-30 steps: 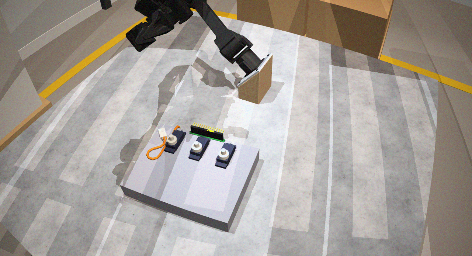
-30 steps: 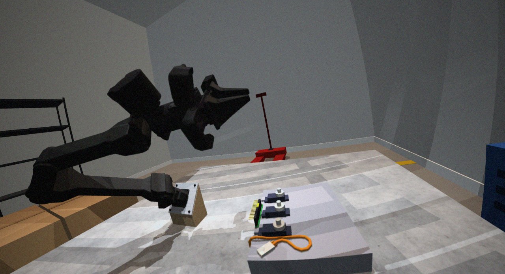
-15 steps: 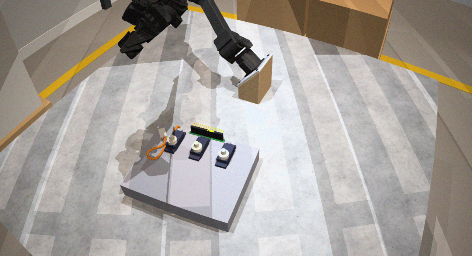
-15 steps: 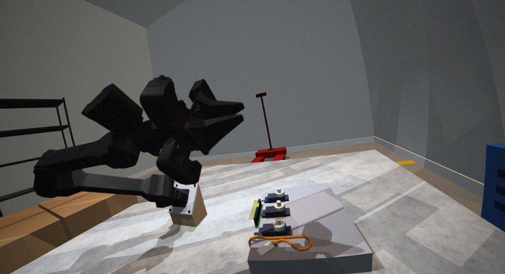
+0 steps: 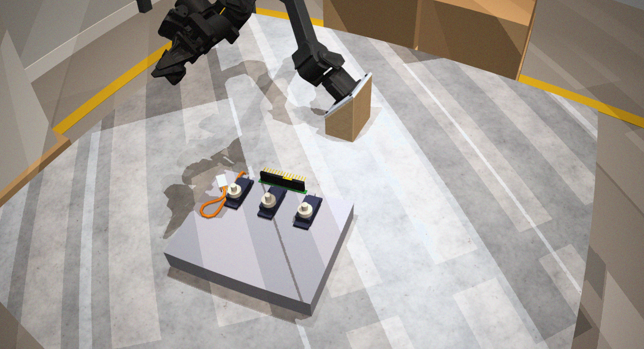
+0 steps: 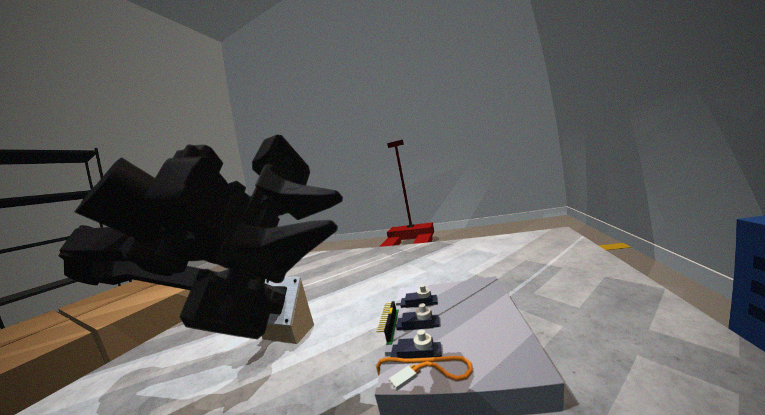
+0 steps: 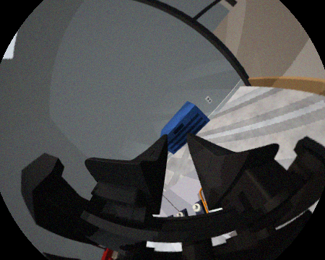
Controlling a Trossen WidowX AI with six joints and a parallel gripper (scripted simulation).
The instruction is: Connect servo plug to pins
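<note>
My gripper tip is 240 mm above the yellow band, 230 mm to the right of it and 70 mm past it. Also, from my gripper tip: grey holder block 290 mm below, 240 mm to the left, 90 mm ahead.
</note>
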